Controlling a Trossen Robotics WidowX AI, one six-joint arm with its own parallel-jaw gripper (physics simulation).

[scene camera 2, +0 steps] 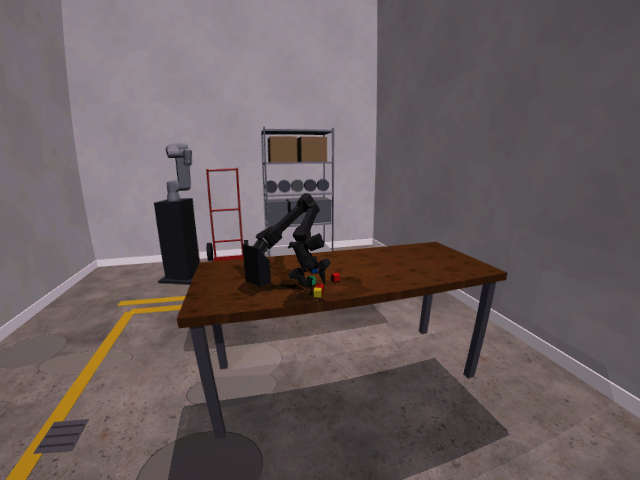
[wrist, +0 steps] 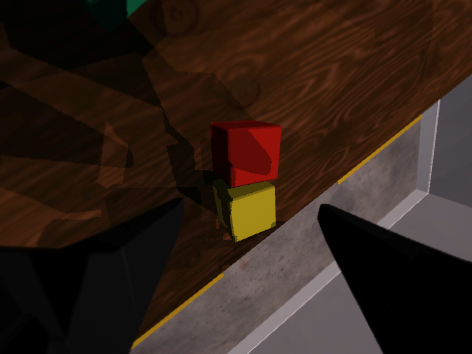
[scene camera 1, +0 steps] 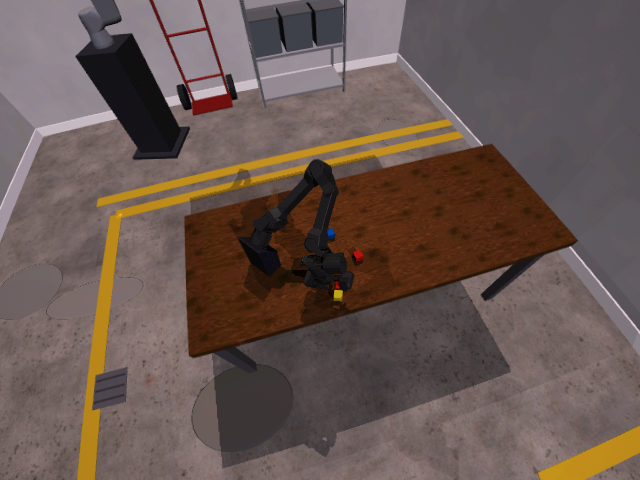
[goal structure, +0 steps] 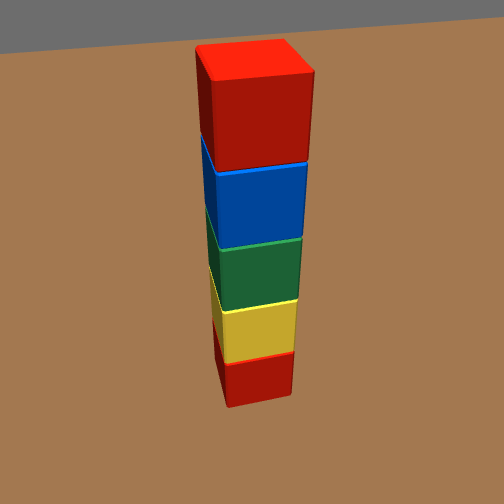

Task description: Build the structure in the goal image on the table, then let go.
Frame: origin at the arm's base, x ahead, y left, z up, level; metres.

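Seen in the pictures: gripper, fingertip midpoint: [scene camera 2: 316, 286] [wrist: 251, 208] [scene camera 1: 336, 289]; arm's base, link origin: [scene camera 2: 256, 252] [scene camera 1: 257, 243].
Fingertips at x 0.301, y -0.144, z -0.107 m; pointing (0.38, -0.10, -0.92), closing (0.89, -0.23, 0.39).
Pixels of each thing's top centre, then the offset from my fingertips to it. Level surfaces: height alone.
- yellow cube, top centre: [wrist: 254, 215] [scene camera 1: 338, 293] [scene camera 2: 317, 289] dy -0.013, dx +0.004, dz -0.008 m
- second red cube, top centre: [scene camera 1: 358, 253] [scene camera 2: 335, 274] dy +0.161, dx +0.088, dz -0.008 m
- blue cube, top centre: [scene camera 1: 330, 231] [scene camera 2: 313, 266] dy +0.272, dx -0.027, dz -0.008 m
- green block, top centre: [scene camera 2: 311, 277] dy +0.118, dx -0.032, dz -0.008 m
- wooden table, surface height: dz -0.041 m
A yellow cube [scene camera 1: 338, 295] [scene camera 2: 317, 292] [wrist: 253, 213] rests near the table's front edge. A red cube [scene camera 1: 337, 285] [scene camera 2: 321, 286] [wrist: 255, 154] is right beside it, on the side away from that edge; I cannot tell whether they touch. My gripper [scene camera 1: 330, 285] [scene camera 2: 316, 285] [wrist: 251, 208] is open and empty, with its fingers spread above this pair. A second red cube [scene camera 1: 357, 255] [scene camera 2: 336, 277] lies apart to the right. A blue cube [scene camera 1: 330, 234] [scene camera 2: 314, 270] lies farther back, partly hidden by the arm. A green block [scene camera 2: 312, 280] [wrist: 135, 6] shows in part behind the gripper.
The wooden table [scene camera 1: 439, 206] [scene camera 2: 403, 263] carries the arm's dark base [scene camera 1: 263, 258] [scene camera 2: 256, 266] toward its left end. The table's front edge runs close to the yellow cube. A shelf unit, a red hand truck and a second arm on a black pedestal stand behind, away from the table.
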